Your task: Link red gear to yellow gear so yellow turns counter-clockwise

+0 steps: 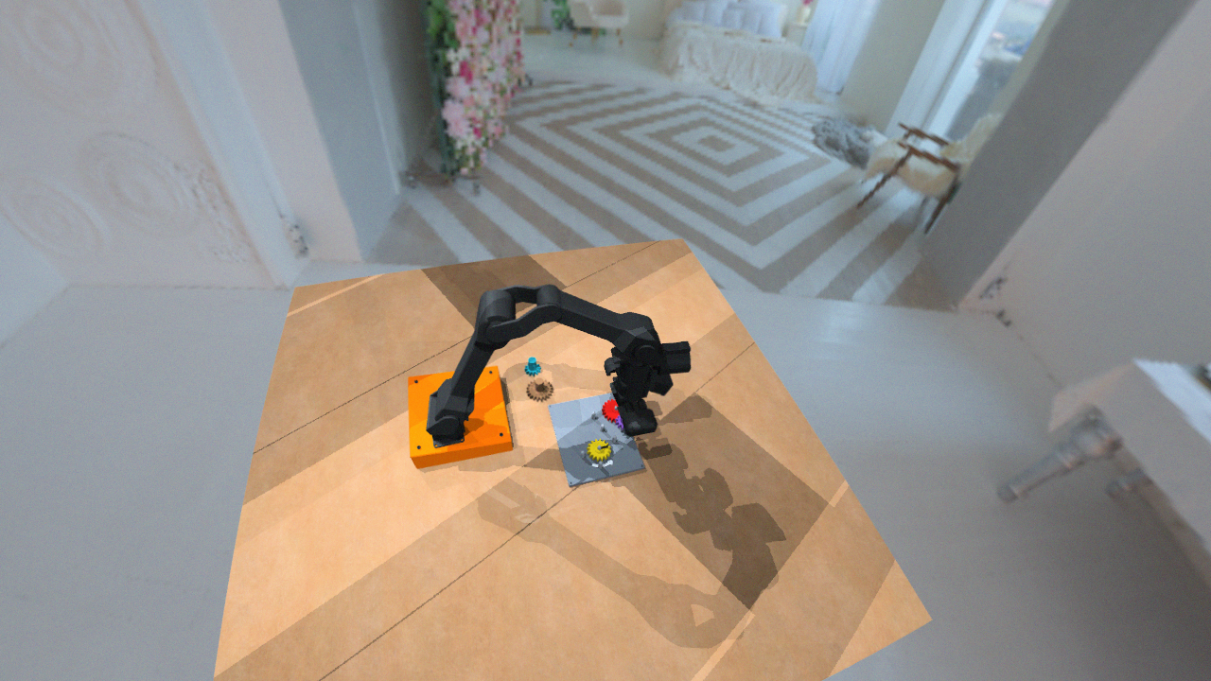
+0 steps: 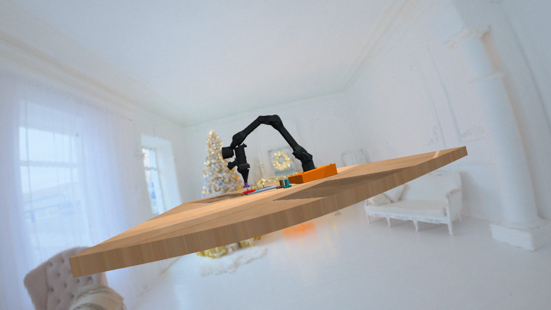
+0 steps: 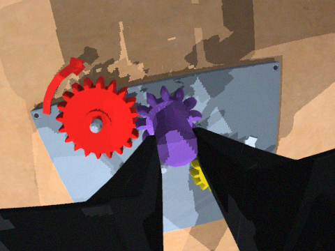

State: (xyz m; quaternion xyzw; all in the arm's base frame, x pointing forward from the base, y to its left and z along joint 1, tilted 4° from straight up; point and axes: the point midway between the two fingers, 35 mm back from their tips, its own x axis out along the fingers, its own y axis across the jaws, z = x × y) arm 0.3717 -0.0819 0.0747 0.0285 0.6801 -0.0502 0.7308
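My gripper tip is 5 cm to the right of the red gear and 5 cm above it. The rest, counted from my gripper tip: red arrow 4 cm ahead, 7 cm to the left, 6 cm below; then yellow gear 7 cm behind, 4 cm to the right, 5 cm below; then purple gear 1 cm below.
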